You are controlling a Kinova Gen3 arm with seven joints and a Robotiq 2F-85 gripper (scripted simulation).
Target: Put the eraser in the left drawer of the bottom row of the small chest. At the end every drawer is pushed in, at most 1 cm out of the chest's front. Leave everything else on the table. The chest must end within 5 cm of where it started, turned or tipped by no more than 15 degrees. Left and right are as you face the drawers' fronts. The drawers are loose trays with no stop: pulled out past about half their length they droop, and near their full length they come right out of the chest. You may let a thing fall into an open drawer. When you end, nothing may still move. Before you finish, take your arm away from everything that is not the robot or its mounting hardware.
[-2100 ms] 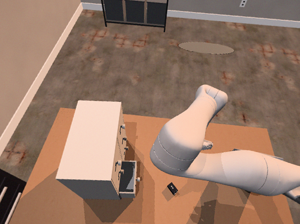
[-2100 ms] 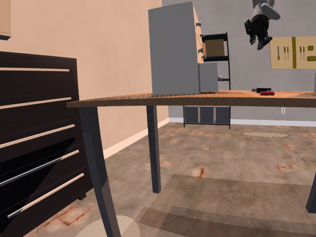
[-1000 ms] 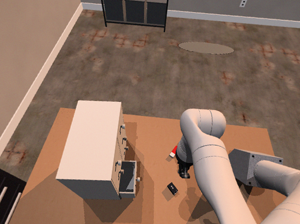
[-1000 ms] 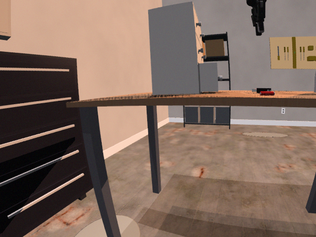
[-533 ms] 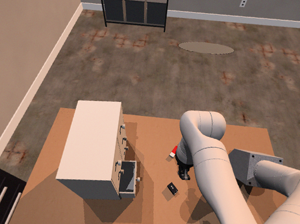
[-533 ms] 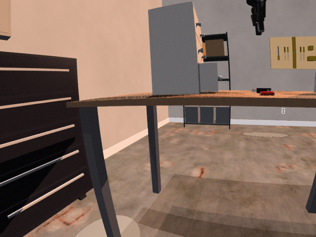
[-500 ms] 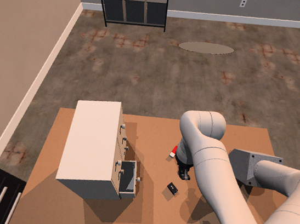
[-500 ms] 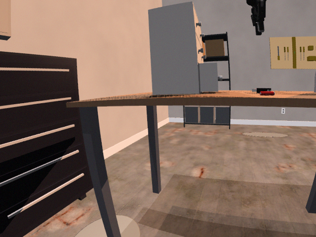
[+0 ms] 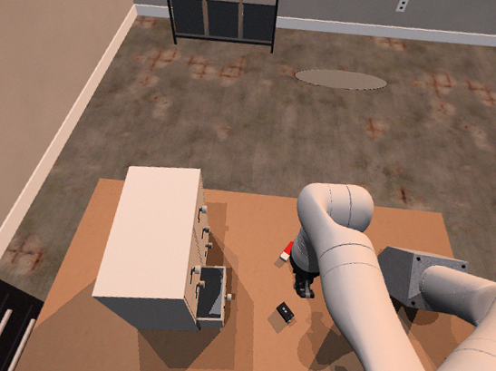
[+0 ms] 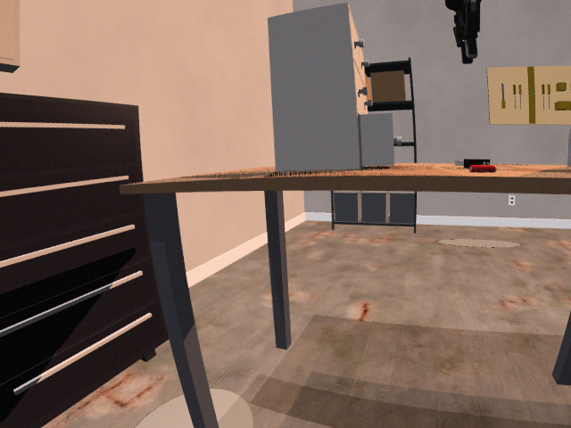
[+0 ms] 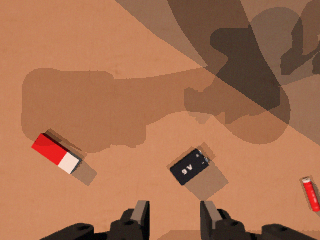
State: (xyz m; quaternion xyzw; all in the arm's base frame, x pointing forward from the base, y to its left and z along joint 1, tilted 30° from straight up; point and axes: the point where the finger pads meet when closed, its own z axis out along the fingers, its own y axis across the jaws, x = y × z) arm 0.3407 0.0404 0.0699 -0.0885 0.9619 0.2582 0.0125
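The eraser is 10 mm ahead of my hand, 150 mm to the right of it and 230 mm below it. Round my hand: black object: 10 mm behind, 30 mm to the left, 230 mm below; red cylinder: 10 mm ahead, 190 mm to the left, 240 mm below.
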